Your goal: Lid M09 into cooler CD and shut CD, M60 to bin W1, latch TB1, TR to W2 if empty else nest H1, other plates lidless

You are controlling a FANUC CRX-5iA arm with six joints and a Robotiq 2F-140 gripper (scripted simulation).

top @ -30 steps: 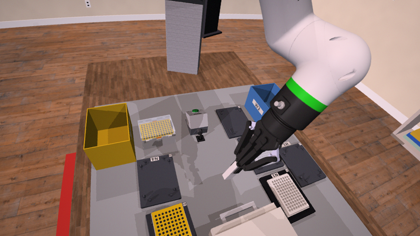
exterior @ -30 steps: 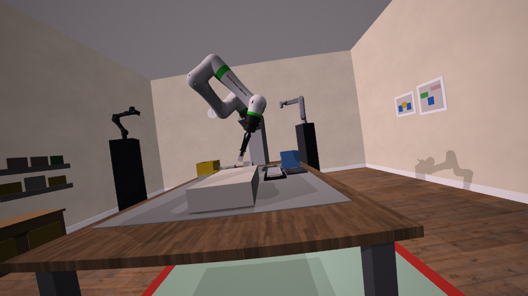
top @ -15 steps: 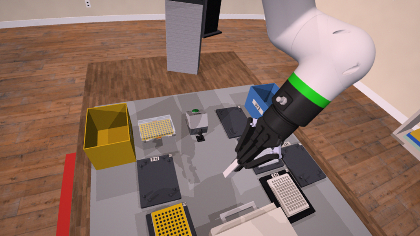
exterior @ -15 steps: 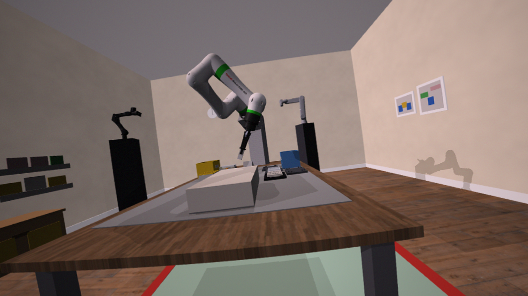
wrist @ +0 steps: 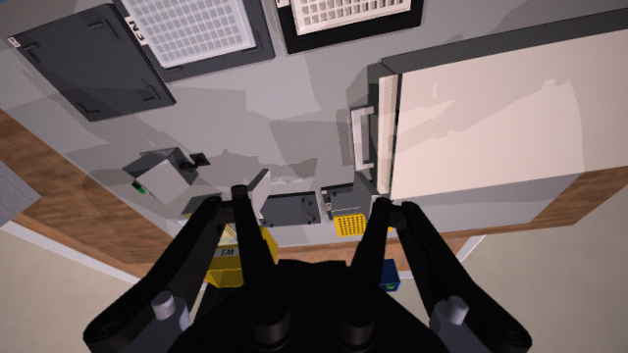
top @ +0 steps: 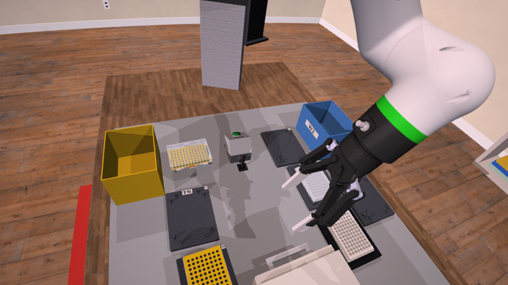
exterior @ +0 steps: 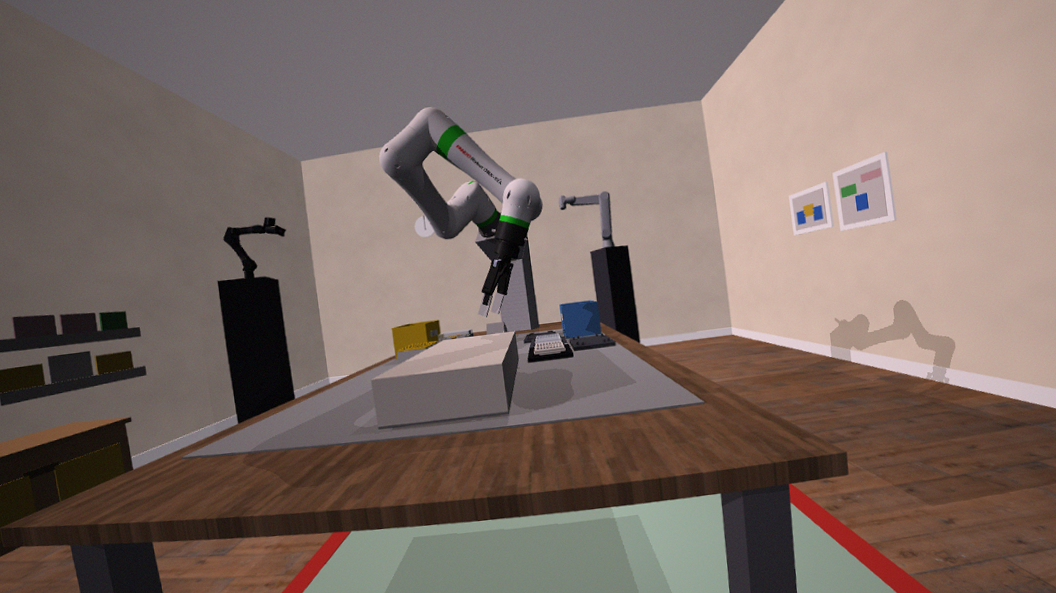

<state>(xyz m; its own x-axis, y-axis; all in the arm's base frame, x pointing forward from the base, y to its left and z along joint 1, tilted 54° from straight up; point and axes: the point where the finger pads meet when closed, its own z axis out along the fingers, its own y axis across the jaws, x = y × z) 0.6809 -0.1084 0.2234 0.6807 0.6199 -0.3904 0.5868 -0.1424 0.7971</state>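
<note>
The white assay plate is 130 mm ahead of my hand, 120 mm to the left of it and 140 mm below it. From my hand the other things lie so: black nest N1: 130 mm ahead, 120 mm to the left, 150 mm below; yellow tip rack TR: 30 mm behind, 230 mm to the right, 100 mm below; lid: 160 mm ahead, 100 mm to the right, 130 mm below.
</note>
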